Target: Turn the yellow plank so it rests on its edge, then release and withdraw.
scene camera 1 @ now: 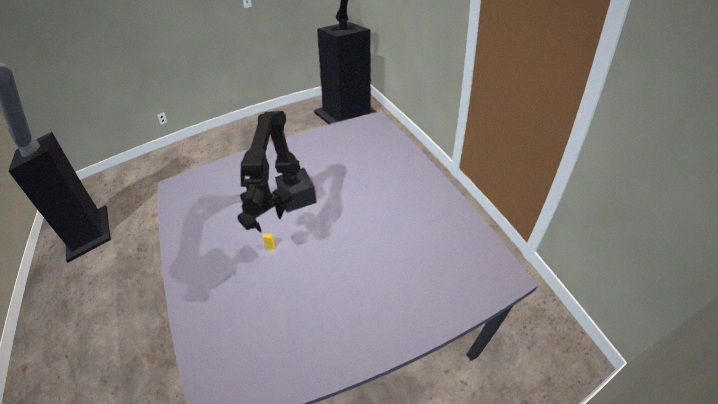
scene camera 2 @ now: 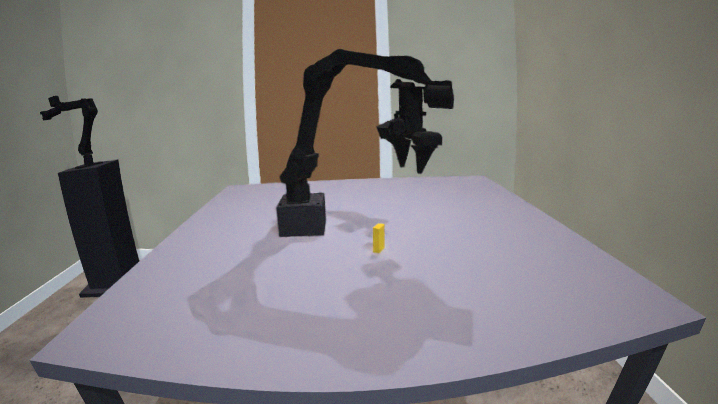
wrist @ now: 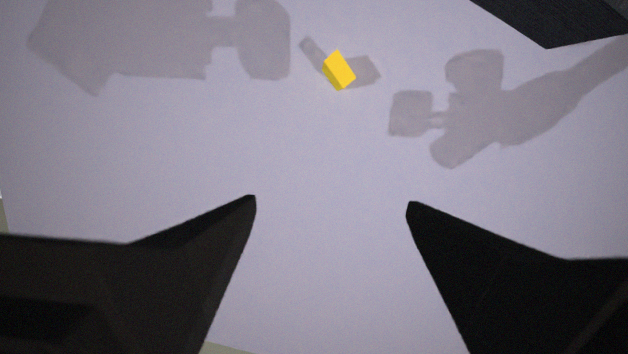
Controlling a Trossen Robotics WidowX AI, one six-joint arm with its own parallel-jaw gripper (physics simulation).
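The yellow plank [scene camera 1: 269, 241] [scene camera 2: 378, 238] [wrist: 340, 71] is a small block standing upright on the table, taller than it is wide. It looks as if it stands on a small end face. My gripper [scene camera 1: 270, 224] [scene camera 2: 411, 169] [wrist: 331, 205] is open and empty, its fingers pointing down. It hangs well above the table and is apart from the plank. In the wrist view the plank lies beyond the fingertips, near the top middle.
The purple-grey table [scene camera 1: 361, 301] [scene camera 2: 502, 281] [wrist: 125, 150] carries the arm's dark base block [scene camera 1: 299, 194] [scene camera 2: 301, 216] [wrist: 555, 22]. Arm shadows fall around the plank. A black pedestal [scene camera 1: 344, 72] [scene camera 2: 97, 226] with another arm stands off the table; another dark pedestal [scene camera 1: 57, 193] stands at the left.
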